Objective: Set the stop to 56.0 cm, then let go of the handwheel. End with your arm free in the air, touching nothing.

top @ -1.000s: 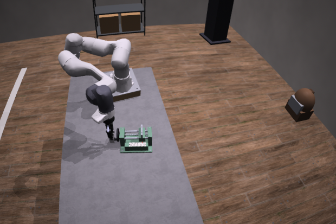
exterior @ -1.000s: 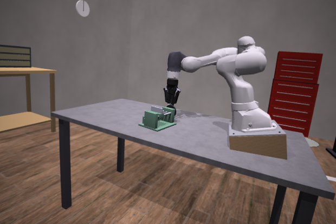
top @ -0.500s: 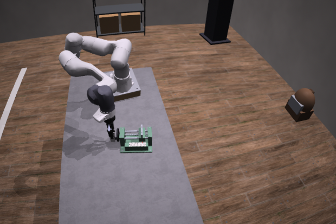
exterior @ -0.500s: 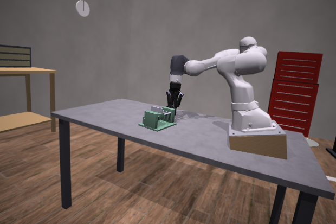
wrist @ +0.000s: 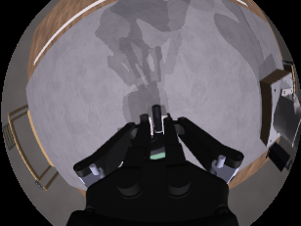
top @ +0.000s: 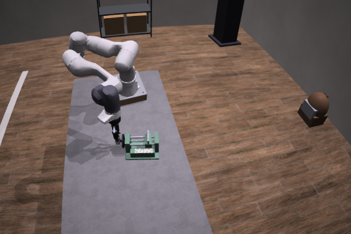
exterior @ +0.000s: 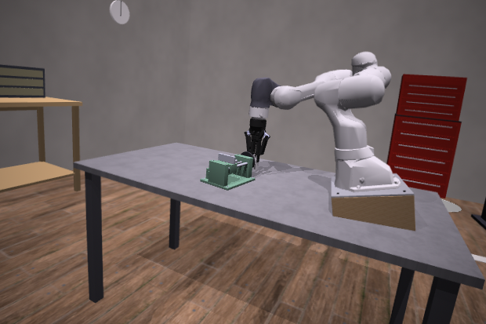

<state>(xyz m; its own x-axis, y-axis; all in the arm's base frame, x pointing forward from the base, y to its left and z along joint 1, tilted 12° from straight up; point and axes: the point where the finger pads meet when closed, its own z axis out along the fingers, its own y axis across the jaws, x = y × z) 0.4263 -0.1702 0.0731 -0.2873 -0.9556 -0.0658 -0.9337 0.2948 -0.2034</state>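
Right now the black handwheel is 20 mm to the left of my hand, 10 mm below it and 10 mm ahead of it. Also, from my hand: stop carriage 170 mm to the left, 90 mm ahead, 20 mm above.
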